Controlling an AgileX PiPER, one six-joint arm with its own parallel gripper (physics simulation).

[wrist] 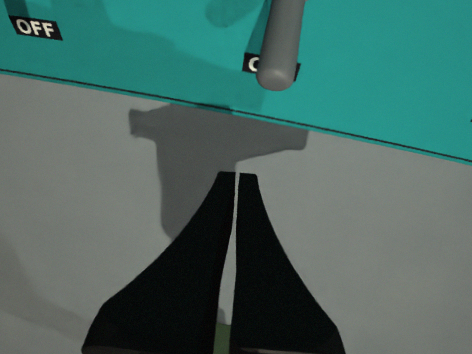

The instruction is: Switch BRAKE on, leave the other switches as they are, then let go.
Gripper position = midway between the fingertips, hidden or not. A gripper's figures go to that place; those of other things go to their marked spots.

Labels:
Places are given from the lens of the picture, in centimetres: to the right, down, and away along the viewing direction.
gripper [236, 190]: 0, 1, 12
teal switch panel [391, 80]: 7, -4, 13

